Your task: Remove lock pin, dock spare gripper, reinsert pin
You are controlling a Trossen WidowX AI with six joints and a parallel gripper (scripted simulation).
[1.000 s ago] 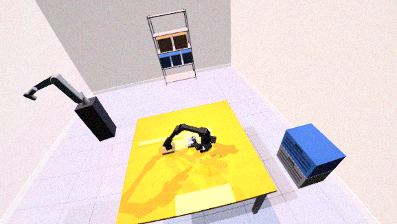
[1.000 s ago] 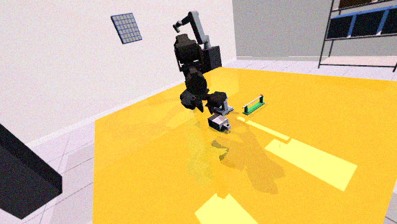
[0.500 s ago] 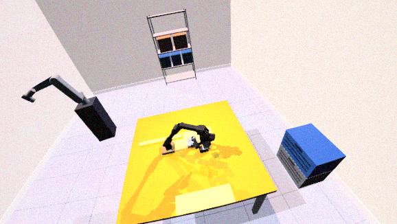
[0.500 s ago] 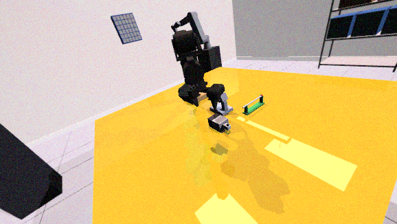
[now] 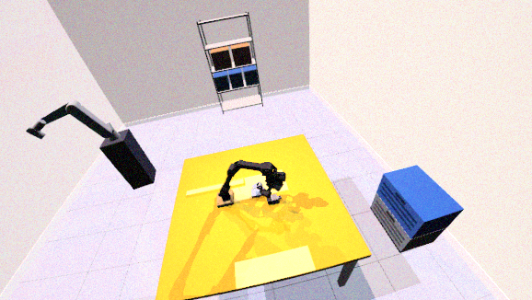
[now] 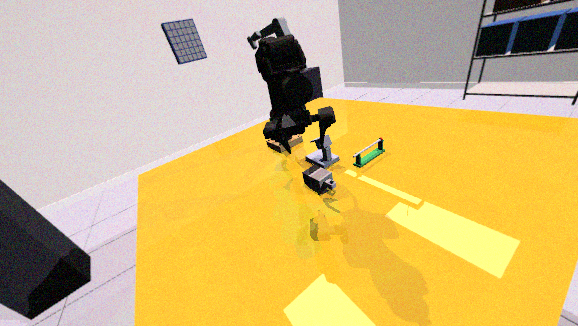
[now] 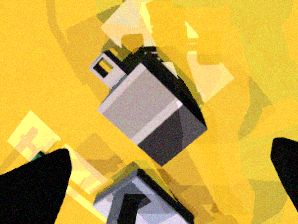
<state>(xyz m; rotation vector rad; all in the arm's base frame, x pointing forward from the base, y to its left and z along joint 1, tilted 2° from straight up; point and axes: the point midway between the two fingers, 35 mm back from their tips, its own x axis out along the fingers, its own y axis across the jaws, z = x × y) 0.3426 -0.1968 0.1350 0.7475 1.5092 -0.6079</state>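
Now: the spare gripper 1 cm ahead of my gripper tip, 3 cm to the left of it and 12 cm below it. The rest, counted from my gripper tip: green cradle (6 cm ahead, 24 cm to the left, 12 cm below); mount (8 cm behind, 16 cm to the left, 9 cm below).
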